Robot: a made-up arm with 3 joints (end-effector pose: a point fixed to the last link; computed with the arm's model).
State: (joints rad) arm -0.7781 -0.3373 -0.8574
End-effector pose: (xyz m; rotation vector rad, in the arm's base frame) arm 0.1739 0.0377 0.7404 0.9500 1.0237 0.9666
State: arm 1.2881 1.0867 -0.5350
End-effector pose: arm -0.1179 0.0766 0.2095 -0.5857 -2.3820 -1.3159
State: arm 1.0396 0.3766 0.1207
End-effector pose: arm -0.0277 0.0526 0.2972 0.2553 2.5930 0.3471
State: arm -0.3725 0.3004 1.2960
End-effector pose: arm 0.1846 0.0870 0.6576 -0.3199 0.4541 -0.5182
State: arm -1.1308 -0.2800 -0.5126
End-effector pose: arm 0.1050 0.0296 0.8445 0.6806 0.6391 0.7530
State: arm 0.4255 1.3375 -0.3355
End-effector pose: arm 0.2135 0.1003 0.3653 -0.2942 2.0945 1.5941
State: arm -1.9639 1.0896 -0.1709
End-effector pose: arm -0.1774 0.0314 1.0367 -0.8875 -0.1185 0.2940
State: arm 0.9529 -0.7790 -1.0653
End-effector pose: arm -0.0802 0.0746 0.3494 2.0143 2.0056 -0.4508
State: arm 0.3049 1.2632 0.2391
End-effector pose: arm 0.2262 0.0855 0.4308 -0.4545 1.5486 1.1512
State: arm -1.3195 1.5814 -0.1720
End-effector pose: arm 0.0785 0.0806 1.0139 -1.2844 0.4788 0.5978
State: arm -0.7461 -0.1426 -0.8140
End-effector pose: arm 0.1902 0.0311 0.7425 0.7659 1.1377 0.9730
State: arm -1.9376 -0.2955 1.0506
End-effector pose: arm -0.1475 0.0781 0.9224 0.7231 -0.6464 -0.5485
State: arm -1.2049 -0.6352 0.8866
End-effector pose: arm 0.0462 0.1004 0.8641 0.7771 0.2115 -0.7015
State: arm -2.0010 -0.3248 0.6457
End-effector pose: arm -0.1674 0.0591 0.9187 0.6942 -0.5803 -0.1397
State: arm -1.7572 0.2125 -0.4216
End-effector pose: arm -0.0703 0.0066 0.9768 -0.0283 0.1205 0.7289
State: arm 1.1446 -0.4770 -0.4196
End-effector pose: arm -0.1008 0.0572 0.3398 1.1538 2.6010 -0.6457
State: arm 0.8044 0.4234 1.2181
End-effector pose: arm 0.0253 0.0877 0.3564 -0.6098 1.5841 -0.0768
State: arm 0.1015 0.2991 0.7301
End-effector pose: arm 0.1797 0.0718 0.5203 -0.1765 1.2951 -0.0843
